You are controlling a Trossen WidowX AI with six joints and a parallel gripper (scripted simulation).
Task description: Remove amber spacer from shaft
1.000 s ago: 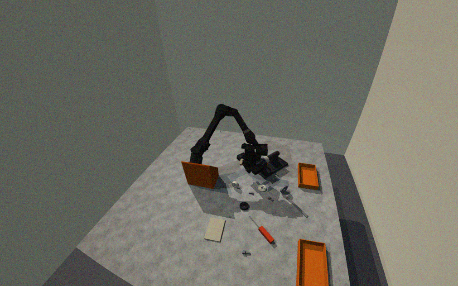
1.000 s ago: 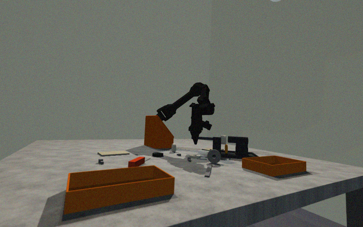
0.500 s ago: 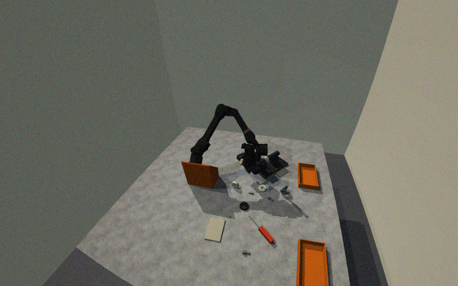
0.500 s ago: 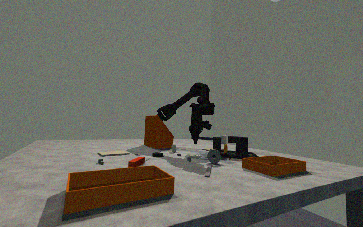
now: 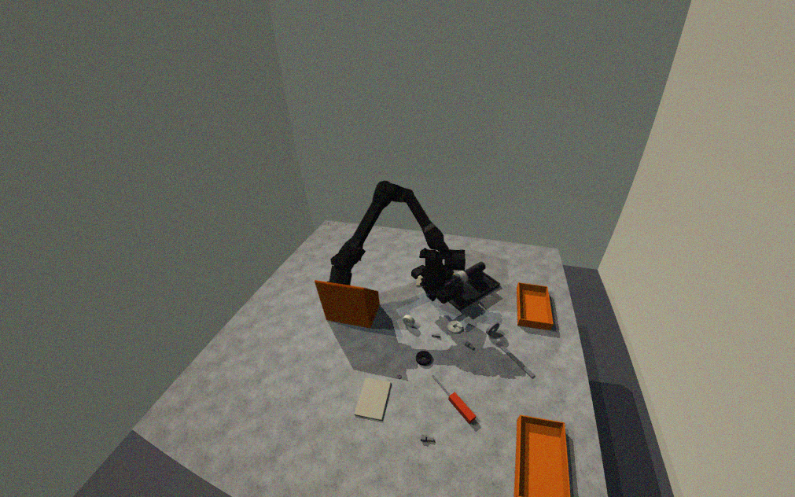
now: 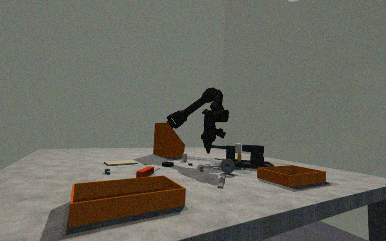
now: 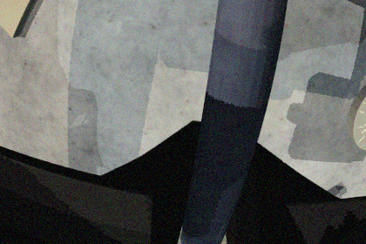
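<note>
My gripper tip is now 50 mm to the right of the dark shaft, 40 mm short of it and 30 mm below it. From my gripper tip the other things lie so: amber spacer: 150 mm to the left, 70 mm ahead, 20 mm below; then white spacer: 110 mm to the left, 100 mm ahead, 30 mm above; then white ring: 100 mm ahead, 80 mm to the right, 40 mm below.
</note>
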